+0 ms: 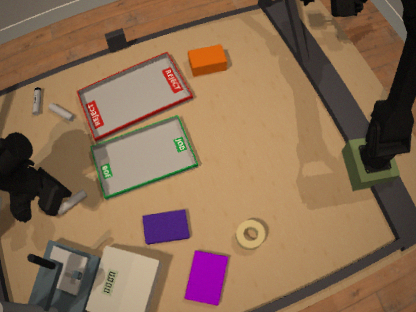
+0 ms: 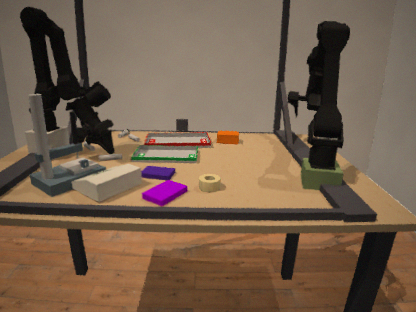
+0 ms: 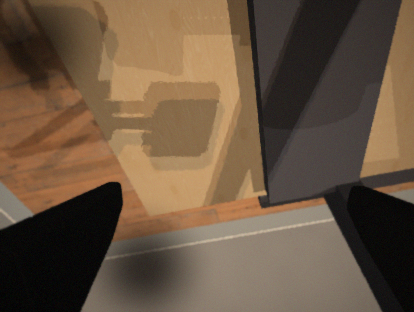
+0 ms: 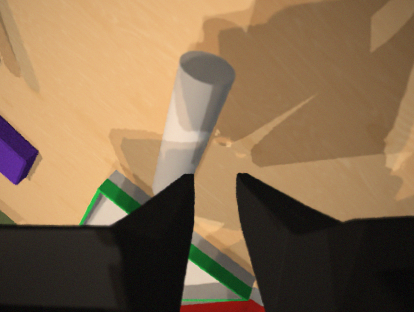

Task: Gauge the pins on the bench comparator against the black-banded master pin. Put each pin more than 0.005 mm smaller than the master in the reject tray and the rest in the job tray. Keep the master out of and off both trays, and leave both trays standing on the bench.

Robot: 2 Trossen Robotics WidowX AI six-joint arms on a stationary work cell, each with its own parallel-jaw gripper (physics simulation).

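Frame: origin at the left arm's base, x ahead, y left, z up, level; millimetres.
Seen in the pictures: left gripper, fingertip midpoint: (image 1: 320, 4) (image 2: 307, 118) (image 3: 235, 194); right gripper, fingertip midpoint: (image 1: 68, 192) (image 2: 112, 153) (image 4: 215, 183); left arm's base, origin of the base link: (image 1: 374, 157) (image 2: 322, 165); right arm's base, origin of the base link: (image 2: 46, 129).
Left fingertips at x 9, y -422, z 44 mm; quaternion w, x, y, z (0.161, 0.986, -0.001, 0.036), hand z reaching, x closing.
Observation:
Offsets run from my left fingertips to a thing's top centre. "pt": to the spot under its first point.
A plain grey pin {658 mm ahead, 406 mm left, 82 mm down} (image 1: 75, 200) (image 2: 111, 157) (image 4: 195, 107) lies on the bench near the job tray {490 mm ahead, 322 mm left, 82 mm down} (image 1: 152, 181) (image 2: 165, 160) (image 4: 216, 269). My right gripper (image 4: 215, 183) is nearly shut with a narrow empty gap; this pin lies to the left of the gap, partly behind one finger. A pin with black marking {760 mm ahead, 122 mm left, 82 mm down} (image 1: 37, 101) and a plain pin {688 mm ahead, 170 mm left, 82 mm down} (image 1: 61, 111) lie left of the reject tray {503 mm ahead, 156 mm left, 79 mm down} (image 1: 145, 117) (image 2: 177, 145). Another pin {800 mm ahead, 322 mm left, 82 mm down} (image 2: 88, 147) shows by the right arm. Both trays stand empty. The comparator (image 1: 90, 280) (image 2: 52, 185) is at lower left. My left gripper (image 3: 235, 194) is open and empty.
The white readout box {pt 528 mm ahead, 593 mm left, 51 mm down} (image 1: 132, 280) (image 2: 107, 182) adjoins the comparator. A dark purple block {456 mm ahead, 485 mm left, 85 mm down} (image 1: 166, 227) (image 2: 158, 172), a magenta block {389 mm ahead, 601 mm left, 84 mm down} (image 1: 206, 278) (image 2: 165, 192) and a tape ring {289 mm ahead, 529 mm left, 72 mm down} (image 1: 241, 242) (image 2: 210, 188) lie nearby. An orange block {312 mm ahead, 89 mm left, 62 mm down} (image 1: 207, 60) (image 2: 228, 137) is beside the reject tray.

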